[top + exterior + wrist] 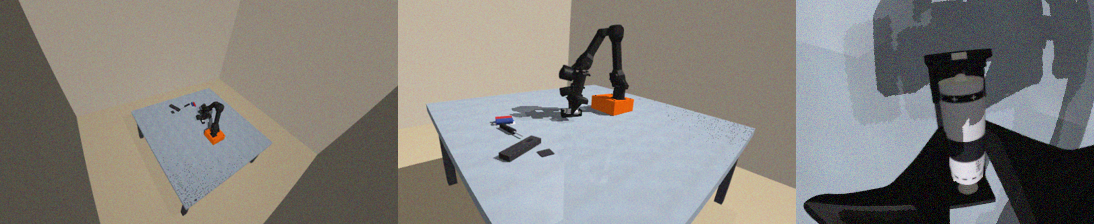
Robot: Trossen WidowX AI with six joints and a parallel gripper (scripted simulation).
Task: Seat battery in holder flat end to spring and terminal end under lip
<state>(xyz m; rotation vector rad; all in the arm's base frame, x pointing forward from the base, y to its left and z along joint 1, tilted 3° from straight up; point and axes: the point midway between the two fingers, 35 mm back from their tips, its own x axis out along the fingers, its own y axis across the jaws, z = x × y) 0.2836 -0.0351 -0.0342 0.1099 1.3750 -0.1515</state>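
Right now the battery is 10 mm above my gripper tip. Also, from my gripper tip: long black bar 340 mm ahead, 230 mm to the left; screwdriver 320 mm ahead, 90 mm to the left; small black square 290 mm to the left, 280 mm ahead, 10 mm below.
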